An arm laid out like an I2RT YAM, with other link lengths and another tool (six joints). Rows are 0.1 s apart.
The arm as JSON. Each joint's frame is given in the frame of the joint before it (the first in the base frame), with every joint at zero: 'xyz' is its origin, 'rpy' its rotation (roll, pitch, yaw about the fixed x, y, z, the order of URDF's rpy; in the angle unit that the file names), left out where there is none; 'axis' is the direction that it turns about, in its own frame. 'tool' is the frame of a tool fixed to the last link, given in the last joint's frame.
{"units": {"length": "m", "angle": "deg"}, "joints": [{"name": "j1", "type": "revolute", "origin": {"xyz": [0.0, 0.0, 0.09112]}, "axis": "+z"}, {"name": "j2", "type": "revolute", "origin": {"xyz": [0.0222, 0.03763, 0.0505], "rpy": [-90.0, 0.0, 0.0]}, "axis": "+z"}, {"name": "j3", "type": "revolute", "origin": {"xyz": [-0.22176, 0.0, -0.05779], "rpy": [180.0, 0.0, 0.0]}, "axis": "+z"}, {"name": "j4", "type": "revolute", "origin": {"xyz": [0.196, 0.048, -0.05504]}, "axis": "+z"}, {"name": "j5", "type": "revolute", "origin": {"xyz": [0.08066, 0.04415, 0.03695], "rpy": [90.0, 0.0, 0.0]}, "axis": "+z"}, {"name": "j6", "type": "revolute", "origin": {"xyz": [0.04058, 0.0, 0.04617], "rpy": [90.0, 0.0, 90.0]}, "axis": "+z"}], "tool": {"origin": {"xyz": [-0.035, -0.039, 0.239], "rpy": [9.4, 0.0, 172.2]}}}
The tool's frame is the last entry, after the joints.
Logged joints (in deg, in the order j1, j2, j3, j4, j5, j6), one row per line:
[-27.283, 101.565, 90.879, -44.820, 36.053, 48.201]
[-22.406, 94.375, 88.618, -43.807, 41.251, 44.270]
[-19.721, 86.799, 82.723, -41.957, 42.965, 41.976]
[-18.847, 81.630, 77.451, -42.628, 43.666, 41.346]
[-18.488, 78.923, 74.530, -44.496, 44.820, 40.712]
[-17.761, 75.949, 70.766, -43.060, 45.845, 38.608]
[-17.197, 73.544, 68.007, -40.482, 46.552, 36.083]
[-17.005, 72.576, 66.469, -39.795, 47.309, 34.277]
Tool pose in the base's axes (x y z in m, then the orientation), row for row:
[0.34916, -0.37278, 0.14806, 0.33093, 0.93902, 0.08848, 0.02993]
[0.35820, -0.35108, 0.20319, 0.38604, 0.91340, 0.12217, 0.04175]
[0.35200, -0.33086, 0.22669, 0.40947, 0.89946, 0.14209, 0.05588]
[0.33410, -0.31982, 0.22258, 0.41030, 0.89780, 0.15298, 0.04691]
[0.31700, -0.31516, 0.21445, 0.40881, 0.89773, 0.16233, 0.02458]
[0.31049, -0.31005, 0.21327, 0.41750, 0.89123, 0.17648, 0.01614]
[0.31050, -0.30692, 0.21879, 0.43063, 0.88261, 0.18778, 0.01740]
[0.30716, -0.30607, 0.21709, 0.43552, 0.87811, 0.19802, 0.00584]
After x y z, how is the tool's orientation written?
As a quaternion, w x y z.
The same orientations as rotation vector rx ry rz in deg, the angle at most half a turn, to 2 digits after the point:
[140.66, 13.25, 4.48]
[133.26, 17.82, 6.09]
[129.80, 20.50, 8.06]
[129.51, 22.07, 6.77]
[129.59, 23.43, 3.55]
[128.14, 25.37, 2.32]
[126.14, 26.84, 2.49]
[125.22, 28.24, 0.83]

